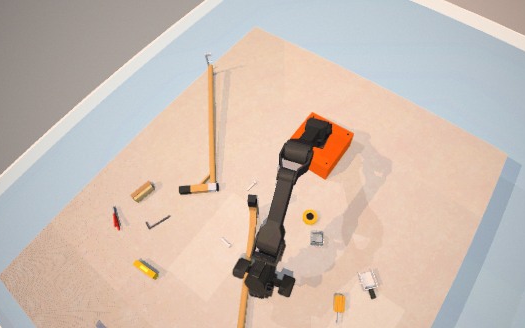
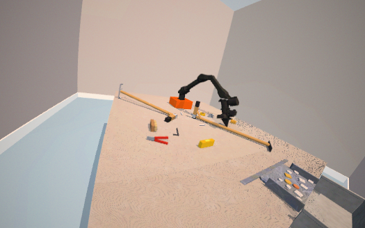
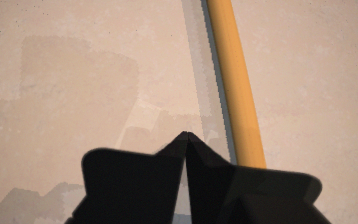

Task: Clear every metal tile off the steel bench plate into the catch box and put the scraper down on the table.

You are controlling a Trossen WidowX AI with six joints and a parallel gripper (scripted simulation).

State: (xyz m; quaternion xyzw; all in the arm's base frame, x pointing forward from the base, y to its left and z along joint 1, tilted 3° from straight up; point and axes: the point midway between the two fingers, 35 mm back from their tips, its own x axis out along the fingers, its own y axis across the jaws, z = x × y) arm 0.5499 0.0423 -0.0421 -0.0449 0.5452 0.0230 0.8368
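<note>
Now: the long scraper 50 mm above my gripper tip, 40 mm to the right of it and 30 mm ahead of it. Also, from my gripper tip: orange screwdriver 240 mm to the left, 60 mm behind; metal box 240 mm behind, 90 mm to the left, 10 mm below; yellow tape roll 300 mm behind, 40 mm to the left, 10 mm below.
</note>
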